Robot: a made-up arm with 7 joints. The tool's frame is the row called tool.
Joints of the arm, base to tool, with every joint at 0 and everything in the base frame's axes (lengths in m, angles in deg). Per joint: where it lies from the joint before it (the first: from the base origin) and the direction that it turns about. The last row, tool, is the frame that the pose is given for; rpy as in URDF.
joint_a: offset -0.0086 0.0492 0.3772 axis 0 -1 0
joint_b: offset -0.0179 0.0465 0.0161 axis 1 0 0
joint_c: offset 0.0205 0.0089 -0.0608 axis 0 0 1
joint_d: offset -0.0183 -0.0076 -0.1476 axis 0 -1 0
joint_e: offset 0.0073 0.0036 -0.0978 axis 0 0 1
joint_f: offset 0.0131 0.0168 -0.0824 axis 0 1 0
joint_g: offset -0.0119 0.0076 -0.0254 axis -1 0 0
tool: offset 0.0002 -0.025 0.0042 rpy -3 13.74 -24.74
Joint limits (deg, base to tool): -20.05..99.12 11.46..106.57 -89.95..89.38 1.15..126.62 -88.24..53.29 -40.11..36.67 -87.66..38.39
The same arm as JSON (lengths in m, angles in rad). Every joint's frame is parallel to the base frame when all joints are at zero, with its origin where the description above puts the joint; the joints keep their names.
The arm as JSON. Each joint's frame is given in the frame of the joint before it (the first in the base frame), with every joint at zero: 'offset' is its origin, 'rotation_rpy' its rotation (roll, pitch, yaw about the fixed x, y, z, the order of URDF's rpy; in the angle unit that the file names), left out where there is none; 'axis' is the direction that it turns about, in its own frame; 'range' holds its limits. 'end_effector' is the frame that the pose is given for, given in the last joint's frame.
{"length_unit": "m", "angle_unit": "rad", "chain": [{"id": "joint_a", "offset": [-0.0086, 0.0492, 0.3772], "axis": "-y", "range": [-0.3499, 1.73]}, {"id": "joint_b", "offset": [-0.0179, 0.0465, 0.0161], "axis": "+x", "range": [0.2, 1.86]}, {"id": "joint_c", "offset": [0.0205, 0.0089, -0.0608], "axis": "+z", "range": [-1.5699, 1.56]}, {"id": "joint_d", "offset": [-0.0183, -0.0076, -0.1476], "axis": "-y", "range": [0.0201, 2.2099]}, {"id": "joint_e", "offset": [0.0073, 0.0036, -0.0978], "axis": "+z", "range": [-1.5401, 0.9301]}, {"id": "joint_f", "offset": [0.0131, 0.0168, -0.0824], "axis": "+y", "range": [-0.7001, 0.64]}, {"id": "joint_g", "offset": [-0.0119, 0.0076, -0.0254], "axis": "-x", "range": [-1.53, 0.67]}], "end_effector": {"offset": [0.0002, -0.025, 0.0042], "rotation_rpy": [-0.0524, 0.2398, -0.4318]}}
